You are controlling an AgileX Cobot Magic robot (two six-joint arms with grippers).
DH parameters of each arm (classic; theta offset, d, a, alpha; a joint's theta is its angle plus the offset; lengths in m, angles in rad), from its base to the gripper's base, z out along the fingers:
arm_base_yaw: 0 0.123 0 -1.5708
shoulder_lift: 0.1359 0 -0.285 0
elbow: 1.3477 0 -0.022 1.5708
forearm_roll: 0 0.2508 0 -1.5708
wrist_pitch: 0 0 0.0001 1.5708
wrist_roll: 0 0.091 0 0
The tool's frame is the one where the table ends.
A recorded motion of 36 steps. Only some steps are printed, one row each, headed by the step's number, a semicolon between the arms.
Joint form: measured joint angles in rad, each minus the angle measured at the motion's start. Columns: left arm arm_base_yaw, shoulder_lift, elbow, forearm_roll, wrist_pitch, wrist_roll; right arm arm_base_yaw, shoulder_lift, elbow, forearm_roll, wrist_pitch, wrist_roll.
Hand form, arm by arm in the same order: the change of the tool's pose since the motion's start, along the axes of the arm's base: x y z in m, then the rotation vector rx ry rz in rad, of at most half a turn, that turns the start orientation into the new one. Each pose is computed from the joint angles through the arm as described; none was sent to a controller.
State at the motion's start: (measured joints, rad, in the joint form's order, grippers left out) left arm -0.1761 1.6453 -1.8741 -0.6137 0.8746 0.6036; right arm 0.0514 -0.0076 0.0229 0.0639 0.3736 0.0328
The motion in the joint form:
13: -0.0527 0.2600 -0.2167 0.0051 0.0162 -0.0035; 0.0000 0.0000 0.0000 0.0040 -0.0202 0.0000
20: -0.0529 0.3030 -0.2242 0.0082 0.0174 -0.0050; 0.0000 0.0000 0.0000 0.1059 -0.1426 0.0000
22: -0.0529 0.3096 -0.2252 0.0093 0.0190 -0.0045; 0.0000 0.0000 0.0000 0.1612 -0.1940 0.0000
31: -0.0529 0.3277 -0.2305 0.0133 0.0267 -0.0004; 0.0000 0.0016 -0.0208 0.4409 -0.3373 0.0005
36: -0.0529 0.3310 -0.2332 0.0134 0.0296 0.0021; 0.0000 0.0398 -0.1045 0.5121 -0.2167 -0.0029
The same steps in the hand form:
13: 0.0634 -0.0348 -0.0392 0.0164 0.0560 -0.0586; 0.0005 0.0000 0.0018 0.0051 -0.0199 -0.0010
20: 0.0754 -0.0375 -0.0560 0.0257 0.0920 -0.0580; 0.0029 0.0016 0.0129 0.1138 -0.1360 -0.0090
22: 0.0771 -0.0379 -0.0588 0.0287 0.0982 -0.0588; 0.0035 0.0017 0.0176 0.1719 -0.1836 -0.0163
31: 0.0814 -0.0389 -0.0660 0.0402 0.1136 -0.0638; 0.0032 -0.0003 0.0376 0.4609 -0.3220 -0.0596
36: 0.0820 -0.0391 -0.0669 0.0430 0.1149 -0.0665; 0.0021 0.0058 0.0546 0.5255 -0.2448 -0.0150

